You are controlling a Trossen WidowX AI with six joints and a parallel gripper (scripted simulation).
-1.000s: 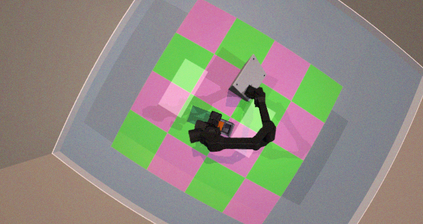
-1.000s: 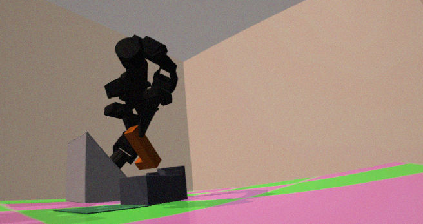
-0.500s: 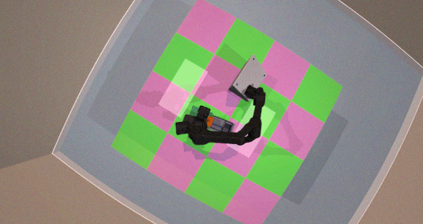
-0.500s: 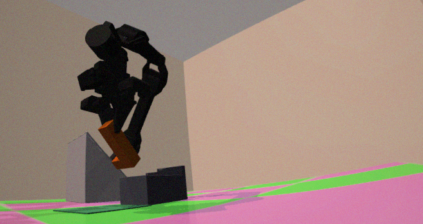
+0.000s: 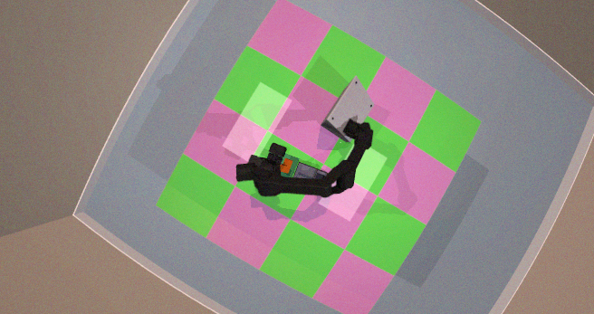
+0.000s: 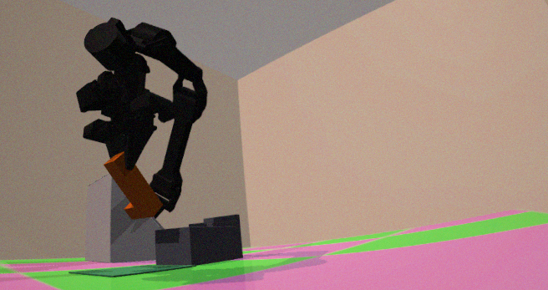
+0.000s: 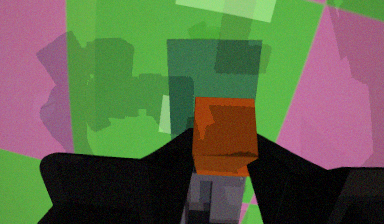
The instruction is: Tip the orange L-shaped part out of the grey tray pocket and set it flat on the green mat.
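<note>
My gripper tip is now 170 mm above the green mat and 20 mm to the right of it. The rest, counted from my gripper tip: orange L-shaped part: 30 mm to the left, 30 mm below, 20 mm behind.
</note>
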